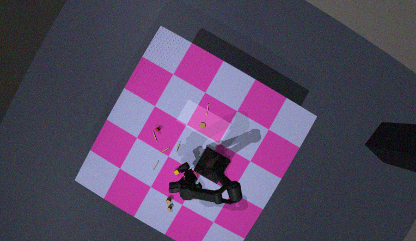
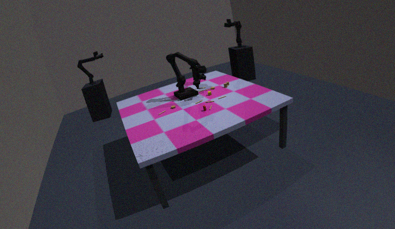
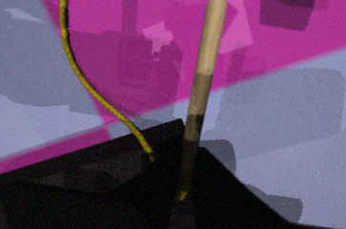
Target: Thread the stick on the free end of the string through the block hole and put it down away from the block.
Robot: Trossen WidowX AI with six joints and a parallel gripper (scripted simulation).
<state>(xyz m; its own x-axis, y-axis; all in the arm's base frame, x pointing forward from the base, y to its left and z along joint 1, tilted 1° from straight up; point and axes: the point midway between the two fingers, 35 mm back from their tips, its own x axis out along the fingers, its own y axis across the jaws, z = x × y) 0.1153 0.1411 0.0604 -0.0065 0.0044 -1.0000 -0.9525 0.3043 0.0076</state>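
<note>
My gripper tip is now 70 mm short of the yellow wooden block, 80 mm to the right of it and 40 mm above it. The rest, counted from my gripper tip: round wooden button (60 mm behind, 160 mm to the left, 50 mm below); red object (370 mm ahead, 60 mm to the right, 40 mm below); thin wooden stick (10 mm to the left).
</note>
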